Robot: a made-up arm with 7 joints.
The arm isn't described. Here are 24 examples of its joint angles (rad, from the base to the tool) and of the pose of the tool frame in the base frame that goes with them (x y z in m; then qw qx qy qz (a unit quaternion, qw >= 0)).
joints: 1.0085 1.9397 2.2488 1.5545 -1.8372 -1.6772 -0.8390
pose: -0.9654 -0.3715 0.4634 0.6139 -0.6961 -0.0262 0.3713
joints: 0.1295 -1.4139 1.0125 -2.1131 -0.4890 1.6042 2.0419
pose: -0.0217 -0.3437 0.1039 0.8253 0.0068 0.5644 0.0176
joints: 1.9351 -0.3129 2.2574 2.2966 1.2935 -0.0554 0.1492
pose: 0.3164 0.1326 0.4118 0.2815 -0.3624 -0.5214 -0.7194
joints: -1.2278 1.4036 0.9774 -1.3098 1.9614 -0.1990 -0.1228
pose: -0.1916 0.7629 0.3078 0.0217 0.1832 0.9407 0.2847
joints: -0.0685 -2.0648 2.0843 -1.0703 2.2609 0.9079 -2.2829
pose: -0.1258 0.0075 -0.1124 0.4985 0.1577 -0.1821 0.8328
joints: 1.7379 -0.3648 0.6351 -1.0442 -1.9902 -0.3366 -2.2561
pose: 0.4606 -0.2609 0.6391 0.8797 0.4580 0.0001 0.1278
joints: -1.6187 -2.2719 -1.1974 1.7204 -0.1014 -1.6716 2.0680
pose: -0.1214 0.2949 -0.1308 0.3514 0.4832 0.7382 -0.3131
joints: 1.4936 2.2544 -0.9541 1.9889 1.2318 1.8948 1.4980
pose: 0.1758 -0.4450 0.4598 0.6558 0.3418 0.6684 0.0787
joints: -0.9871 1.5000 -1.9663 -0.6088 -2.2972 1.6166 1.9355
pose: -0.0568 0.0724 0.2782 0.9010 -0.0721 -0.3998 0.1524
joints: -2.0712 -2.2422 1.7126 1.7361 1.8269 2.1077 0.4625
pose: -0.0927 0.3265 -0.0572 0.5683 -0.1950 0.4596 -0.6540
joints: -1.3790 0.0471 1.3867 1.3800 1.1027 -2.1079 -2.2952
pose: -0.5058 -0.1897 0.3029 0.2954 -0.7905 -0.3893 0.3692
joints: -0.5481 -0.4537 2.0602 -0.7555 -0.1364 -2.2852 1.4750
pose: -0.2846 -0.1880 0.2916 0.0768 0.4322 0.7593 -0.4804
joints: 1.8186 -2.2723 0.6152 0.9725 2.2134 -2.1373 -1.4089
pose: 0.8711 -0.4483 -0.3332 0.2117 0.5718 0.1281 0.7822
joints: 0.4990 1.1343 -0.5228 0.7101 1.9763 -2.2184 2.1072
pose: 0.3328 -0.2735 0.4457 0.1678 -0.7246 -0.3252 -0.5839
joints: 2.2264 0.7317 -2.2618 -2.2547 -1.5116 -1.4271 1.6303
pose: -0.2792 -0.2994 0.6136 0.6844 0.3268 -0.0443 -0.6503
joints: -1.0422 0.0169 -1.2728 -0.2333 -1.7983 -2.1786 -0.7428
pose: -0.5744 0.3888 -0.3144 0.4748 -0.8129 -0.2046 -0.2683
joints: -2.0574 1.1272 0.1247 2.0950 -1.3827 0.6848 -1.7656
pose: -0.3176 0.5902 0.5057 0.6255 0.3046 -0.6624 0.2779
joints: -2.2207 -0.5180 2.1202 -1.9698 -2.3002 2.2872 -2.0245
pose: -0.1566 -0.3673 0.5289 0.1387 0.9414 0.2667 0.1531
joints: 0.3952 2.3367 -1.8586 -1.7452 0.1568 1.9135 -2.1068
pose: -0.5604 -0.3069 0.5210 0.7577 -0.1209 0.2372 0.5958
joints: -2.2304 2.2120 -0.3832 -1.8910 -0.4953 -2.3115 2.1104
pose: 0.2969 0.4155 0.5019 0.5816 -0.3793 0.3073 -0.6507
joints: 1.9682 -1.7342 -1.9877 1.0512 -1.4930 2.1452 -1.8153
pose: 0.3107 -0.5432 0.4191 0.1674 0.6936 -0.1387 -0.6868
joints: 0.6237 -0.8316 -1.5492 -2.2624 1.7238 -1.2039 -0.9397
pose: -0.3227 -0.5155 0.4112 0.6611 0.4380 0.1819 -0.5814
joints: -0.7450 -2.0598 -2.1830 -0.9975 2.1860 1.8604 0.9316
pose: -0.5071 0.3082 0.1030 0.5614 0.5467 0.5793 0.2243
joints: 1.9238 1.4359 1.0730 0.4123 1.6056 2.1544 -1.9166
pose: 0.6354 -0.2599 0.5433 0.0692 -0.2456 0.9669 -0.0061
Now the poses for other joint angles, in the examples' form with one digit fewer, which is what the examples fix.
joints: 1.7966 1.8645 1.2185 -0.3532 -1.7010 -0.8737 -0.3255
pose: 0.432 -0.909 -0.200 0.117 -0.615 -0.775 0.090
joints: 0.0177 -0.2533 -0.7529 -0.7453 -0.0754 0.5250 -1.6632
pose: -0.370 -0.368 0.074 0.587 0.171 -0.577 0.542
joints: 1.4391 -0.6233 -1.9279 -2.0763 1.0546 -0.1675 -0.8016
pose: -0.070 -0.294 0.349 0.829 0.381 -0.043 -0.407
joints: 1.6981 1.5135 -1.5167 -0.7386 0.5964 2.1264 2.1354
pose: 0.176 -0.201 0.448 0.406 0.171 -0.701 -0.561
